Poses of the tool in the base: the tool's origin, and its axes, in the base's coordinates. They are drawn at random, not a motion.
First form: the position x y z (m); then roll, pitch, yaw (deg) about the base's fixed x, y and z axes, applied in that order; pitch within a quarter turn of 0, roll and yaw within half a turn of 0.
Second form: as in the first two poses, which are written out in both.
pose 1, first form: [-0.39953 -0.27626 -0.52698 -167.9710 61.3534 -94.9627]
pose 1, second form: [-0.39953 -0.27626 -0.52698 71.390 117.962 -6.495]
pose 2, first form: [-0.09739 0.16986 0.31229 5.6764 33.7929 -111.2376]
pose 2, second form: [-0.09739 0.16986 0.31229 -121.370 34.210 8.407]
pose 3, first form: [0.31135 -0.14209 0.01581 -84.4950 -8.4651 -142.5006]
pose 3, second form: [0.31135 -0.14209 0.01581 -51.688 84.555 -98.504]
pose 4, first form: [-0.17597 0.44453 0.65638 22.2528 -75.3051 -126.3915]
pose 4, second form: [-0.17597 0.44453 0.65638 76.537 76.421 174.328]
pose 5, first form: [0.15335 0.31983 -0.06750 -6.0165 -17.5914 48.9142]
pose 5, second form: [0.15335 0.31983 -0.06750 -150.311 18.561 -161.707]
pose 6, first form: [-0.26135 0.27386 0.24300 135.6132 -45.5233 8.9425]
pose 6, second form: [-0.26135 0.27386 0.24300 -44.966 120.045 145.517]
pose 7, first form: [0.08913 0.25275 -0.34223 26.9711 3.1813 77.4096]
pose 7, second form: [0.08913 0.25275 -0.34223 -6.367 27.144 83.013]
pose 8, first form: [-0.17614 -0.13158 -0.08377 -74.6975 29.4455 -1.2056]
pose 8, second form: [-0.17614 -0.13158 -0.08377 81.134 76.713 -59.661]
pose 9, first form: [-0.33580 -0.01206 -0.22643 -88.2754 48.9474 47.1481]
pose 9, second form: [-0.33580 -0.01206 -0.22643 135.847 88.867 -41.040]
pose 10, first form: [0.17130 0.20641 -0.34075 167.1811 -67.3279 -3.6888]
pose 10, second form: [0.17130 0.20641 -0.34075 -17.541 112.077 174.705]
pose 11, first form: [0.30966 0.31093 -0.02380 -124.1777 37.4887 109.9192]
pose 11, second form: [0.30966 0.31093 -0.02380 -137.627 116.471 -47.165]
